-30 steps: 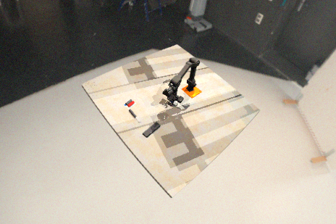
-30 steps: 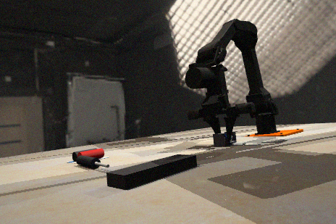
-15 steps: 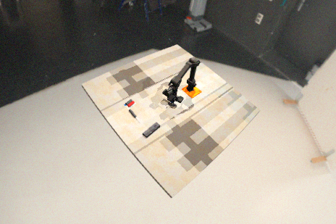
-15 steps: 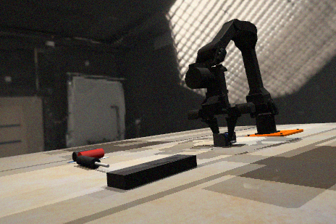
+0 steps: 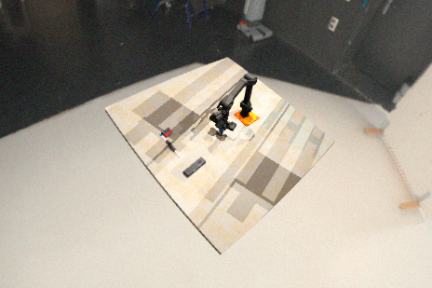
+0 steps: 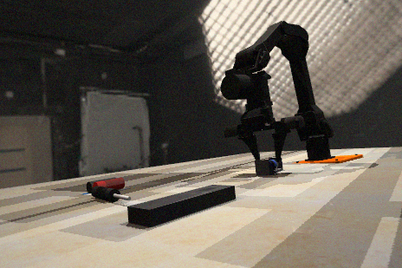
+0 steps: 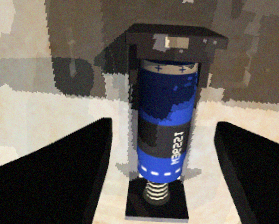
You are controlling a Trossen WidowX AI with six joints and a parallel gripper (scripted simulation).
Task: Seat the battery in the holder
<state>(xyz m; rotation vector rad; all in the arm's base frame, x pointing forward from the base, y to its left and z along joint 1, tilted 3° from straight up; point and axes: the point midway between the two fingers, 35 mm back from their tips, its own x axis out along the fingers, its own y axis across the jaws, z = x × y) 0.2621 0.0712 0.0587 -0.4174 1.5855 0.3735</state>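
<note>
The battery lies 1 cm below my gripper tip. The rest, counted from my gripper tip: long dark bar: 31 cm ahead, 19 cm to the left, 1 cm below; black-handled screwdriver: 37 cm ahead, 1 cm to the left, 1 cm below.
</note>
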